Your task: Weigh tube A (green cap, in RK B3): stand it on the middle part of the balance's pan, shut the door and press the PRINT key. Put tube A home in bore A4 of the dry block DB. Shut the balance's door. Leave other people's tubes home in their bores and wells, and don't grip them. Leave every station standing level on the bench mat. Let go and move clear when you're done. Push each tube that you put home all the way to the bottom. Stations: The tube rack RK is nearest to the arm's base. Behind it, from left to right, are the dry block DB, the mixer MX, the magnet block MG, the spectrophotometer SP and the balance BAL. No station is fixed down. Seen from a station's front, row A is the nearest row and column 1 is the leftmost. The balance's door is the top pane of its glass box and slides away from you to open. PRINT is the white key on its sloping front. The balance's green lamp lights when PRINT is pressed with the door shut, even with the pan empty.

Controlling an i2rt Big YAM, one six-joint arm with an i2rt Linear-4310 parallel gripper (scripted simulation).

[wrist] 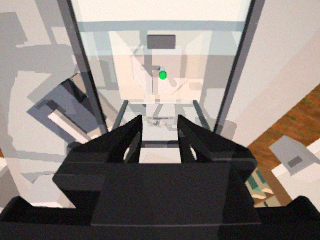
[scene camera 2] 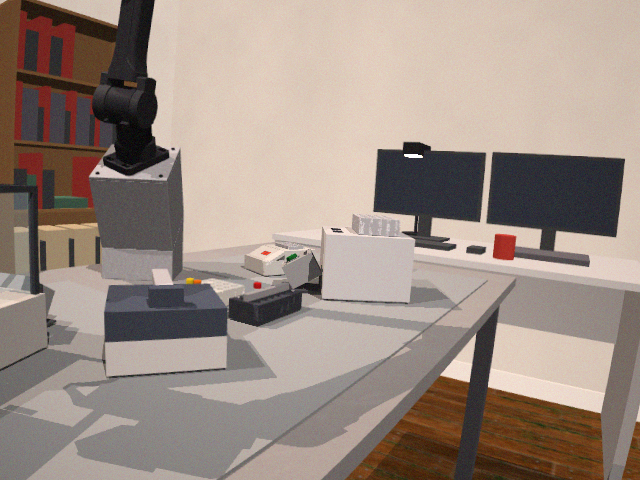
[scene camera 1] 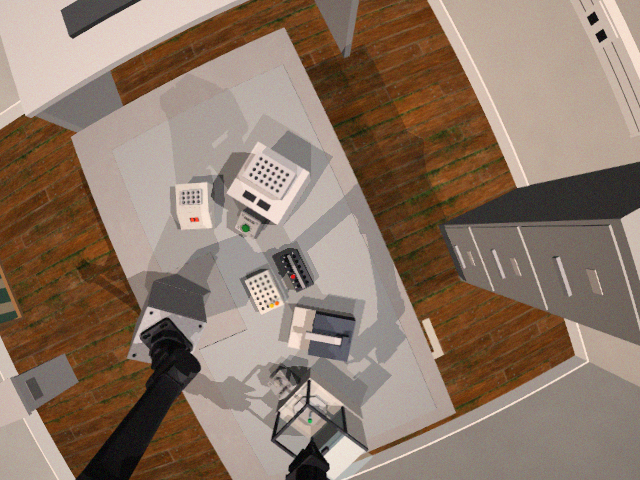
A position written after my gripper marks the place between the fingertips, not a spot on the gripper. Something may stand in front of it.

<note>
I see my gripper (wrist: 159, 120), a magnet block (scene camera 2: 260, 306) and a tube rack (scene camera 1: 263, 297).
The magnet block is seen too in scene camera 1 (scene camera 1: 294, 262).
</note>
